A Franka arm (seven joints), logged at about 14 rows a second.
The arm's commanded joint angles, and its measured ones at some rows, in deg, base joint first. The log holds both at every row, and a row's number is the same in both.
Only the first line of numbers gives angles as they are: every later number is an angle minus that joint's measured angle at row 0.
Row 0, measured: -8.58 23.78 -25.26 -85.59 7.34 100.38 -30.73
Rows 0 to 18, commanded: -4.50 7.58 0.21 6.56 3.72 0.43 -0.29; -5.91 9.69 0.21 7.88 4.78 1.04 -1.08; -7.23 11.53 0.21 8.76 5.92 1.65 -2.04; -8.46 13.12 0.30 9.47 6.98 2.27 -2.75; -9.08 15.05 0.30 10.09 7.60 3.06 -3.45; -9.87 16.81 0.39 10.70 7.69 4.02 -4.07; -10.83 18.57 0.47 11.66 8.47 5.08 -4.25; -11.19 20.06 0.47 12.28 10.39 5.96 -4.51; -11.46 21.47 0.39 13.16 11.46 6.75 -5.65; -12.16 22.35 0.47 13.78 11.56 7.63 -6.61; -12.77 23.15 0.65 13.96 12.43 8.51 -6.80; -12.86 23.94 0.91 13.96 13.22 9.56 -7.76; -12.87 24.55 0.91 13.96 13.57 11.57 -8.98; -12.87 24.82 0.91 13.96 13.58 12.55 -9.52; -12.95 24.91 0.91 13.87 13.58 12.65 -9.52; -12.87 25.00 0.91 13.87 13.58 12.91 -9.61; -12.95 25.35 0.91 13.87 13.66 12.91 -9.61; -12.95 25.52 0.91 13.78 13.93 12.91 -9.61; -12.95 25.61 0.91 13.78 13.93 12.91 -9.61
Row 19, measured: -11.89 24.34 0.37 11.62 12.54 13.10 -8.36
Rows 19 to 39, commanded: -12.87 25.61 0.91 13.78 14.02 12.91 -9.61; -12.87 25.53 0.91 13.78 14.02 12.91 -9.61; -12.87 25.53 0.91 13.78 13.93 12.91 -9.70; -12.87 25.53 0.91 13.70 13.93 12.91 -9.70; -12.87 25.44 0.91 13.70 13.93 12.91 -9.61; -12.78 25.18 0.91 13.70 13.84 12.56 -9.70; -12.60 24.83 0.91 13.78 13.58 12.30 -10.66; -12.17 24.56 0.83 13.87 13.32 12.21 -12.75; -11.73 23.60 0.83 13.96 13.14 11.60 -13.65; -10.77 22.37 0.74 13.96 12.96 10.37 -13.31; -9.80 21.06 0.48 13.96 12.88 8.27 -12.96; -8.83 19.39 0.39 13.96 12.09 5.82 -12.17; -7.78 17.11 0.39 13.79 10.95 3.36 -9.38; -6.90 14.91 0.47 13.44 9.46 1.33 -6.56; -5.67 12.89 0.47 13.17 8.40 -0.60 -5.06; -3.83 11.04 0.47 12.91 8.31 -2.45 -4.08; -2.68 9.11 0.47 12.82 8.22 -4.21 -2.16; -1.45 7.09 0.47 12.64 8.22 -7.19 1.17; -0.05 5.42 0.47 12.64 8.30 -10.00 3.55; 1.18 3.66 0.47 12.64 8.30 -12.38 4.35; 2.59 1.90 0.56 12.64 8.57 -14.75 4.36
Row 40, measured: 0.22 6.34 0.52 15.07 9.25 -11.54 2.64
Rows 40 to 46, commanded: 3.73 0.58 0.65 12.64 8.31 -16.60 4.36; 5.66 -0.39 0.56 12.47 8.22 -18.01 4.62; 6.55 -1.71 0.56 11.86 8.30 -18.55 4.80; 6.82 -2.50 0.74 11.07 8.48 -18.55 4.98; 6.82 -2.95 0.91 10.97 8.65 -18.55 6.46; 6.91 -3.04 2.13 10.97 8.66 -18.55 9.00; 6.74 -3.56 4.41 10.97 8.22 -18.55 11.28
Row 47, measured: 6.65 -1.28 1.67 13.21 9.20 -18.38 7.43
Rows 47 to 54, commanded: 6.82 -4.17 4.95 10.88 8.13 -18.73 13.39; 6.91 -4.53 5.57 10.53 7.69 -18.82 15.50; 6.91 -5.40 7.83 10.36 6.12 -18.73 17.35; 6.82 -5.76 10.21 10.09 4.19 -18.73 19.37; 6.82 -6.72 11.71 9.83 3.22 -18.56 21.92; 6.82 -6.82 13.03 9.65 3.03 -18.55 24.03; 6.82 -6.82 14.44 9.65 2.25 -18.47 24.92; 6.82 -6.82 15.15 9.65 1.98 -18.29 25.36
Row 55, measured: 6.81 -4.68 13.62 12.13 3.43 -18.38 23.42
